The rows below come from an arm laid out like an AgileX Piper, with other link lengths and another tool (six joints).
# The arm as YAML. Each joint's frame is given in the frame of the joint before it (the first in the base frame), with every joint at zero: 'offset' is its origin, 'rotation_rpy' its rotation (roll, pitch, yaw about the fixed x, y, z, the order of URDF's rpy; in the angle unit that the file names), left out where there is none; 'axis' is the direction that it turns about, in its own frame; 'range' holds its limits. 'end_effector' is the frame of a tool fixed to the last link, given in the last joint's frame.
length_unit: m
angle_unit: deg
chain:
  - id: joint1
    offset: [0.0, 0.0, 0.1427]
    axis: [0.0, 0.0, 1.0]
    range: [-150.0, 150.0]
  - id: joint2
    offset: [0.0, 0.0, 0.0]
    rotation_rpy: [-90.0, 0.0, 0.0]
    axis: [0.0, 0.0, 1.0]
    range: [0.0, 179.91]
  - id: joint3
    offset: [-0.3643, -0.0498, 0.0]
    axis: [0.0, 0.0, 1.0]
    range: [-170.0, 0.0]
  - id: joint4
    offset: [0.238, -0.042, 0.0]
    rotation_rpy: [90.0, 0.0, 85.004]
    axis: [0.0, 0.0, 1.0]
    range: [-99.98, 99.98]
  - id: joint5
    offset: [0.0, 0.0, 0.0]
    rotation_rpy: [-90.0, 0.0, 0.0]
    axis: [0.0, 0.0, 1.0]
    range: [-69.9, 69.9]
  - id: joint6
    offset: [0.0, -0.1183, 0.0]
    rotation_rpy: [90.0, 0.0, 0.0]
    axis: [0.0, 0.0, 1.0]
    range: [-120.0, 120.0]
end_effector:
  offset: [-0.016, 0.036, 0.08]
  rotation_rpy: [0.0, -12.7, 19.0]
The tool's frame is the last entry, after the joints.
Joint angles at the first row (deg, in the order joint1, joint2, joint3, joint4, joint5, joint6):
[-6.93 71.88 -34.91 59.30 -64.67 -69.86]
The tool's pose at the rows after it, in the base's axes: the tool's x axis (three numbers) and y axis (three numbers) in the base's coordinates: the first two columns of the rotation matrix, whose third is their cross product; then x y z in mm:
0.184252 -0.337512 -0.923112 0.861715 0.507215 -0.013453 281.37 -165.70 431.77
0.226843 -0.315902 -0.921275 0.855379 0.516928 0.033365 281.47 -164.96 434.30
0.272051 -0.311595 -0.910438 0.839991 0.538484 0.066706 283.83 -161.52 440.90
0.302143 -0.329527 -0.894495 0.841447 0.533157 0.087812 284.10 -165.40 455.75
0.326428 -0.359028 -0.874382 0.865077 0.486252 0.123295 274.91 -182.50 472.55
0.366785 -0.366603 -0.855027 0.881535 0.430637 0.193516 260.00 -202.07 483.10
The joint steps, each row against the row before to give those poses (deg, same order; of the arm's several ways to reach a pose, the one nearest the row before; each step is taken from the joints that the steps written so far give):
[0.00 0.00 0.00 0.00 -0.61 2.31]
[0.00 0.00 0.00 -0.30 0.00 2.88]
[0.00 0.00 -0.22 -1.78 0.00 2.74]
[-1.21 0.00 -1.98 -1.15 0.13 0.36]
[-3.76 0.00 -2.22 -0.82 -0.12 0.84]
[-4.17 0.00 -1.21 0.00 -0.28 3.25]

